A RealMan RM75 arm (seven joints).
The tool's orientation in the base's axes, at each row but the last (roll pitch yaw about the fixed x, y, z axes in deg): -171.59, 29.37, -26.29; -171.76, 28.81, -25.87; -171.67, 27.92, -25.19; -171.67, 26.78, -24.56; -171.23, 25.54, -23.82; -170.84, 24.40, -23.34; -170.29, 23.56, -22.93; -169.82, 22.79, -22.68; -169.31, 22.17, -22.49; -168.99, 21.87, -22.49
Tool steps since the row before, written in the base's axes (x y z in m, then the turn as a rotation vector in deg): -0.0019, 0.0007, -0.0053, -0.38, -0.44, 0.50; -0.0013, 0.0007, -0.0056, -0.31, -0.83, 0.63; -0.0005, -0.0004, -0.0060, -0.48, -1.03, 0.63; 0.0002, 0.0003, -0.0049, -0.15, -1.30, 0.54; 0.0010, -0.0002, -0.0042, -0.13, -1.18, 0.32; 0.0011, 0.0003, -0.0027, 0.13, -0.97, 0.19; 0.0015, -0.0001, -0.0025, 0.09, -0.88, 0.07; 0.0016, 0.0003, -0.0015, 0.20, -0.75, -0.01; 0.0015, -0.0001, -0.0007, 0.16, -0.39, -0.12; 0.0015, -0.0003, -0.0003, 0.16, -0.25, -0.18
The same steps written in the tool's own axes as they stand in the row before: 0.0008, 0.0010, 0.0055, -0.37, 0.50, -0.44; 0.0014, 0.0007, 0.0056, -0.23, 0.79, -0.71; 0.0026, 0.0014, 0.0053, -0.29, 1.04, -0.72; 0.0023, 0.0003, 0.0044, 0.12, 1.14, -0.84; 0.0027, 0.0003, 0.0034, 0.18, 1.05, -0.61; 0.0019, -0.0004, 0.0022, 0.38, 0.77, -0.51; 0.0023, -0.0002, 0.0018, 0.36, 0.72, -0.36; 0.0018, -0.0007, 0.0010, 0.44, 0.57, -0.28; 0.0016, -0.0005, 0.0002, 0.32, 0.29, -0.06; 0.0015, -0.0003, -0.0002, 0.29, 0.18, 0.04
